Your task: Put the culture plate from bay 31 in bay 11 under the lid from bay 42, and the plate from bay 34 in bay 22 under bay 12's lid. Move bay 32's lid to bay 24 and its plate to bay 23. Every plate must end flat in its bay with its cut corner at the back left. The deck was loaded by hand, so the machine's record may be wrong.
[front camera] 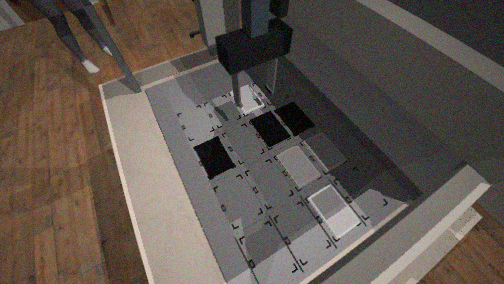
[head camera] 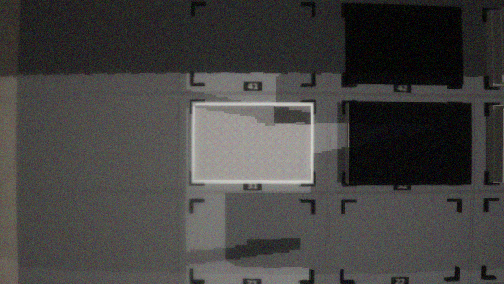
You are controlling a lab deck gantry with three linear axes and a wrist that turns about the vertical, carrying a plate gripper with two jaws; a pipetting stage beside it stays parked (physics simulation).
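Seen in the pictures: gripper, fingertip midpoint: point(front camera: 254, 96); robot's base, link origin: point(front camera: 178, 115).
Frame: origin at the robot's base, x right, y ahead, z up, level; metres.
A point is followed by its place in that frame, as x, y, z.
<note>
The pale, light-rimmed plate point(front camera: 253, 101) @(-0.270, 0.094, 0.015) point(head camera: 252, 150) @(-0.249, 0.064, 0.014) lies in bay 31; its cut corner cannot be made out. My gripper point(front camera: 255, 99) @(-0.212, 0.194, 0.159) is open, its jaws apart above bay 31; it does not show in the head view. Black lids show in bay 42 point(front camera: 294, 118) @(-0.360, 0.234, 0.008) point(head camera: 404, 45) @(-0.362, 0.226, 0.008), bay 32 point(front camera: 270, 129) @(-0.255, 0.236, 0.016) point(head camera: 410, 142) @(-0.258, 0.225, 0.017) and bay 12 point(front camera: 214, 157) @(-0.043, 0.234, 0.008). A thin pale edge shows left of bay 32's lid in the head view. The light-rimmed plate in bay 34 point(front camera: 334, 211) @(-0.254, 0.560, 0.029) lies at the front. Whether the pale plates carry clear lids is not discernible.
Pale plates lie in bay 33 point(front camera: 300, 166) @(-0.261, 0.400, 0.014) and bay 43 point(front camera: 324, 151) @(-0.361, 0.396, 0.015); their left edges show at the head view's right border. Bay 41's corner marks point(head camera: 198, 80) @(-0.324, 0.005, 0.000) frame bare deck. A raised wall point(front camera: 425, 225) @(-0.154, 0.622, 0.400) runs along the front right.
</note>
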